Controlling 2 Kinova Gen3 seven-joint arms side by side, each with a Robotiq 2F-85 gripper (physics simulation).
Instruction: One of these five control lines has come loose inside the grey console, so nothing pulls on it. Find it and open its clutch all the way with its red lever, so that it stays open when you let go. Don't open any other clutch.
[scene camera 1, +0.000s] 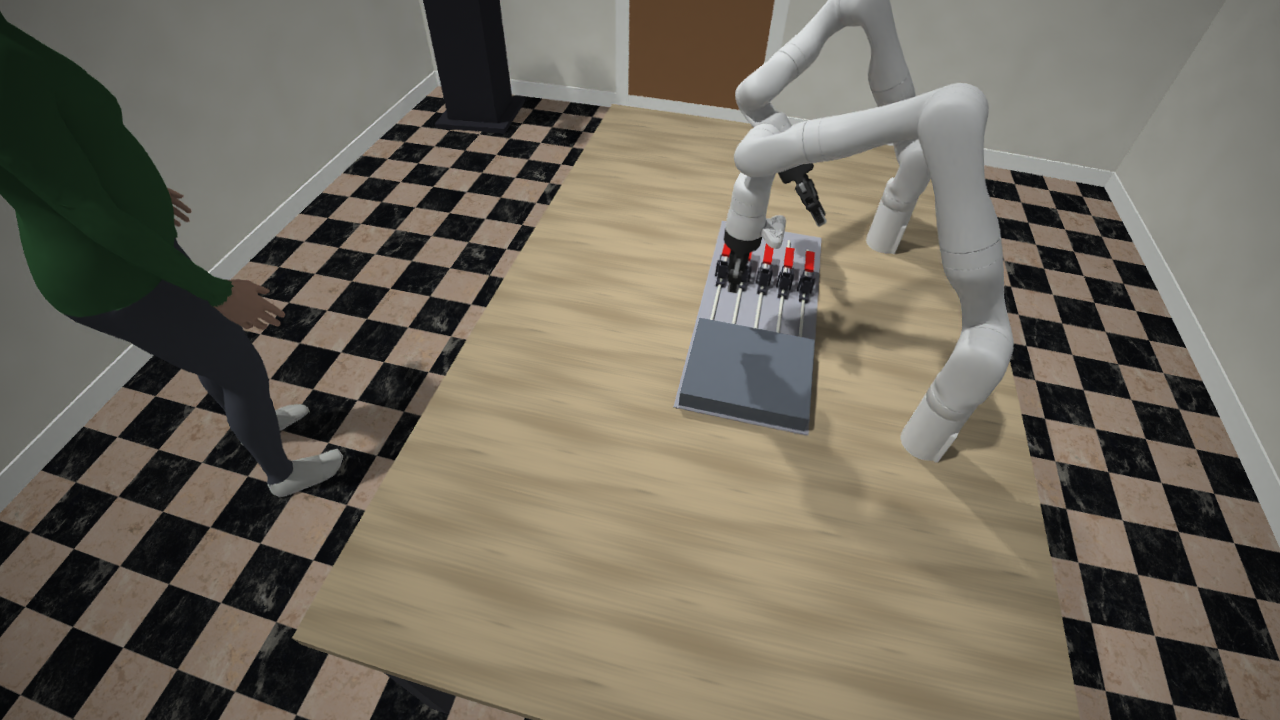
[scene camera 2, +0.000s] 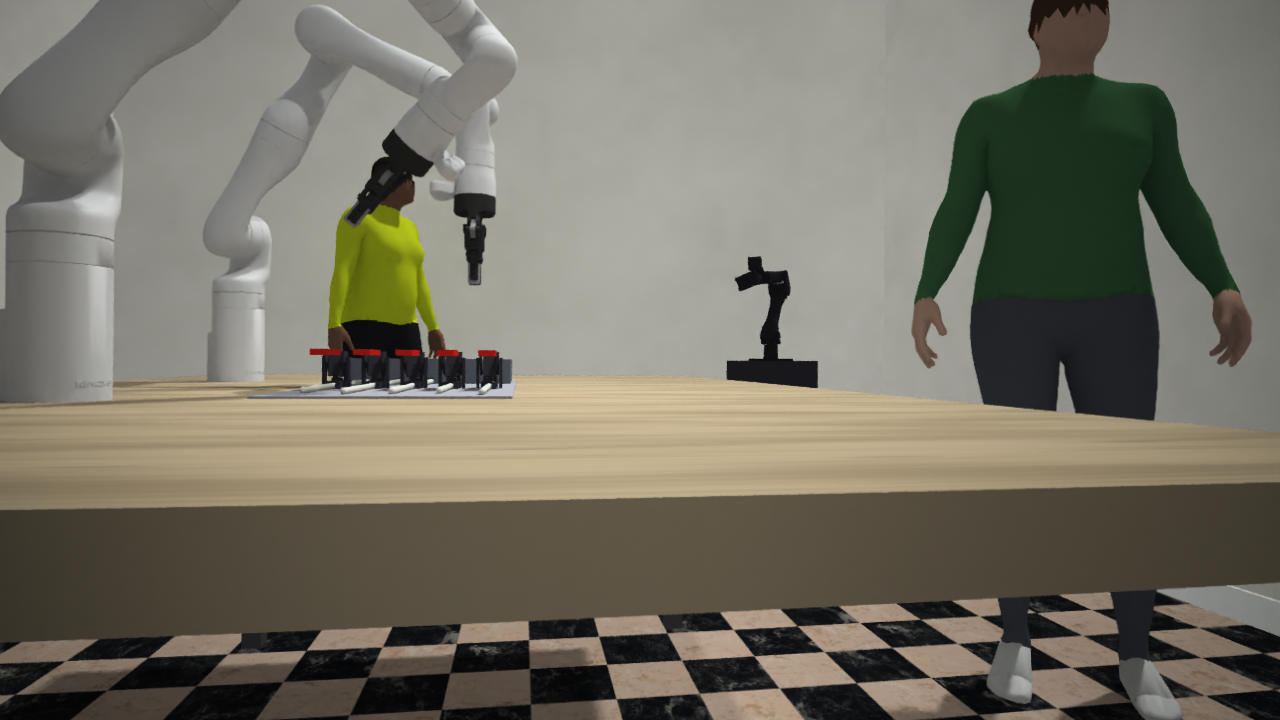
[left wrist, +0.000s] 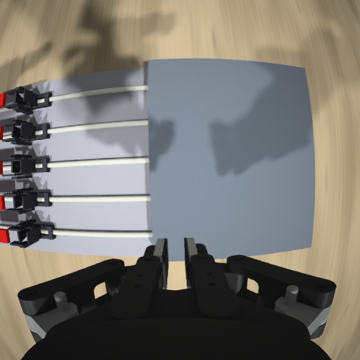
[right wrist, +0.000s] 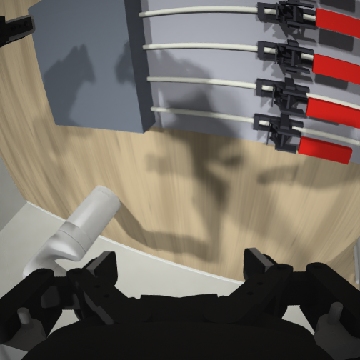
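Seen in the pictures: left gripper, between the fingertips: (scene camera 1: 732, 289) (scene camera 2: 474, 284); right gripper, between the fingertips: (scene camera 1: 822, 220) (scene camera 2: 357, 216); left arm's base, origin of its link: (scene camera 1: 921, 442) (scene camera 2: 238, 381); right arm's base, origin of its link: (scene camera 1: 881, 243) (scene camera 2: 60, 400).
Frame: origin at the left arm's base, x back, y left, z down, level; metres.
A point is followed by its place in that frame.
Note:
The grey console (scene camera 1: 747, 376) {x -0.380, y 0.114, z -0.047 m} (left wrist: 250, 215) (right wrist: 90, 45) lies on the table. Several pale control lines (left wrist: 100, 162) (right wrist: 200, 46) run from it to black clutches (left wrist: 17, 166) (right wrist: 282, 92). Their red levers (scene camera 1: 809, 260) (scene camera 2: 407, 351) (right wrist: 332, 111) look flat, pointing away from the console; in the left wrist view their far parts are cut off. My left gripper (scene camera 1: 735, 284) {x -0.491, y 0.030, z -0.183 m} (scene camera 2: 474, 277) {x -0.491, y 0.030, z -0.183 m} (left wrist: 175, 250) is open by a narrow gap, empty, pointing down high above the board. It hides part of the clutches in scene camera 1. My right gripper (scene camera 1: 819, 220) {x -0.413, y -0.211, z -0.265 m} (scene camera 2: 356, 217) {x -0.413, y -0.211, z -0.265 m} (right wrist: 179, 265) is open wide and empty, tilted, higher up.
The light board (scene camera 1: 726, 304) {x -0.557, y -0.097, z -0.003 m} (left wrist: 100, 182) carries console and clutches on the wooden table (scene camera 1: 572, 501) {x -0.503, y 0.560, z 0.000 m} (scene camera 2: 805, 447) {x -1.106, y -0.805, z 0.000 m}. A person in green (scene camera 1: 80, 205) (scene camera 2: 1065, 188) stands beside the table, another in yellow (scene camera 2: 380, 268) behind it. A black robot arm (scene camera 2: 771, 308) stands farther off.

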